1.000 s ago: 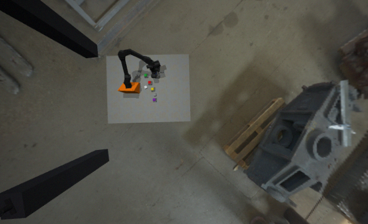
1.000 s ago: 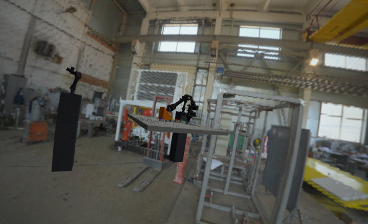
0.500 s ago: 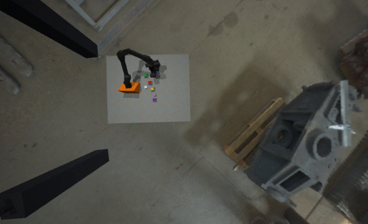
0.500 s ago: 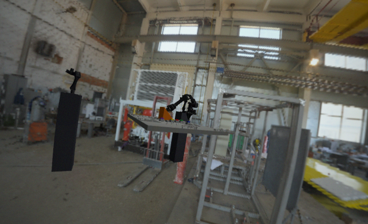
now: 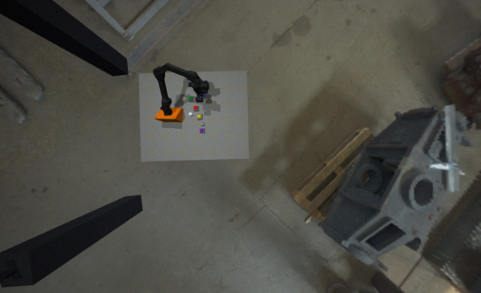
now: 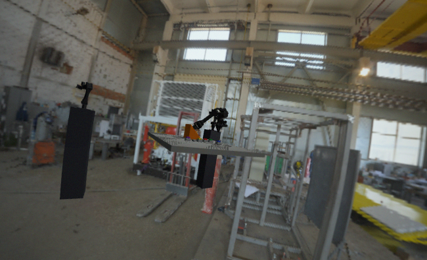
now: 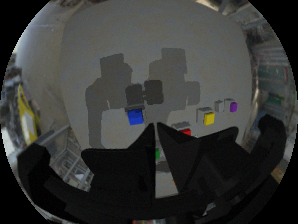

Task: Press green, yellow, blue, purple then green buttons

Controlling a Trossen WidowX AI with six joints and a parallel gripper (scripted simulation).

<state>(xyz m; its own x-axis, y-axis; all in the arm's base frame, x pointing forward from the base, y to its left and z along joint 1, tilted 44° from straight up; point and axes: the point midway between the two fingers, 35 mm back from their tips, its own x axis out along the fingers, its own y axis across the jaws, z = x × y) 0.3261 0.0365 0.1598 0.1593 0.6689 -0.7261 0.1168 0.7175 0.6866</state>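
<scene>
Now: the purple button 70 mm behind my gripper tip, 310 mm to the right of it and 100 mm below it. Round my gripper tip: red button 100 mm behind, 80 mm to the right, 100 mm below; then blue button 20 mm behind, 40 mm to the left, 100 mm below; then green button 140 mm behind, 20 mm to the left, 100 mm below.
</scene>
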